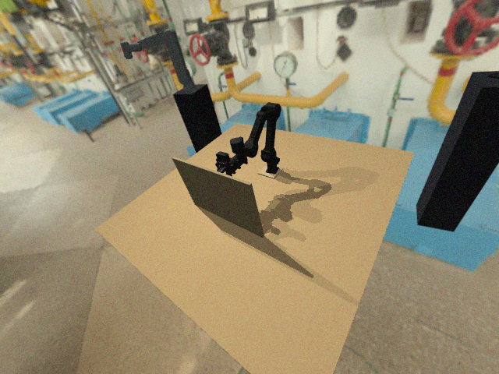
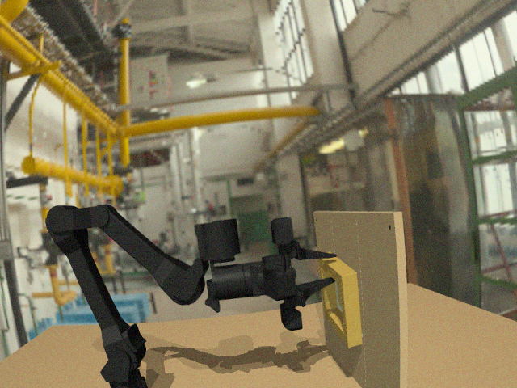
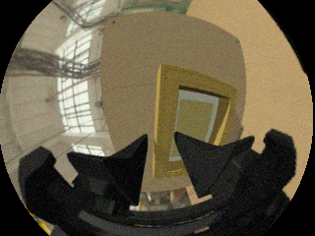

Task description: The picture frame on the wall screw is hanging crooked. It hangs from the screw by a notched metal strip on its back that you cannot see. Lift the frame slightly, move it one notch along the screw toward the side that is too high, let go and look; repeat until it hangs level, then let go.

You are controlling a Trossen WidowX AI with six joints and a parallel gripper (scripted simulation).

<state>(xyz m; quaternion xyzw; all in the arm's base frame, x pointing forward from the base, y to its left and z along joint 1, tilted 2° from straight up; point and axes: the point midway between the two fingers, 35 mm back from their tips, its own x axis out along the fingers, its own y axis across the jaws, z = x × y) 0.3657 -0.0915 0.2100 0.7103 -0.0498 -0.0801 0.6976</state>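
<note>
My gripper tip is 10 mm short of the yellow picture frame and 60 mm above it. From my gripper tip the other things lie so: tan wall panel 20 mm ahead, 70 mm below.
</note>
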